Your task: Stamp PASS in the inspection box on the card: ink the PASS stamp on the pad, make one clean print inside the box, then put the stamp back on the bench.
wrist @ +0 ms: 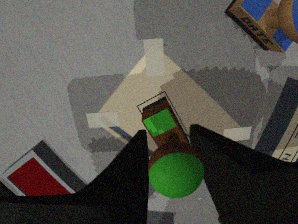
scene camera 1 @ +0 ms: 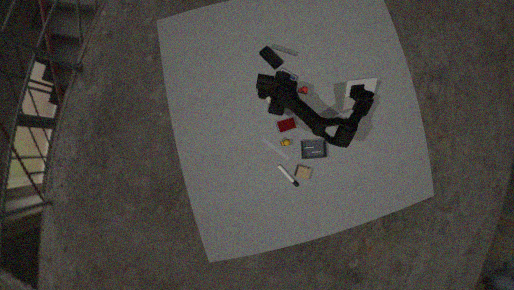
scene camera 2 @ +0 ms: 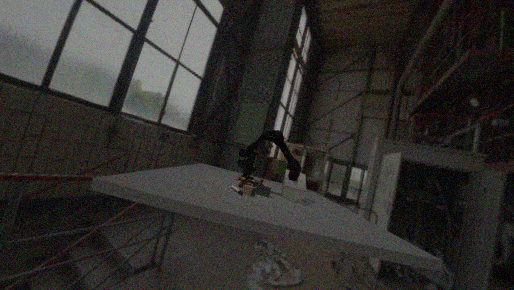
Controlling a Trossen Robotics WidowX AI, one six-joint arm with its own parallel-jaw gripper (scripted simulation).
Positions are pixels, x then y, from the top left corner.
Scene:
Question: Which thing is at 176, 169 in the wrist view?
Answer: A green-knobbed stamp.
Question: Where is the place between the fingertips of my gripper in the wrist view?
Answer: At 168, 134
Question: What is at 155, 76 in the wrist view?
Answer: A cream card.

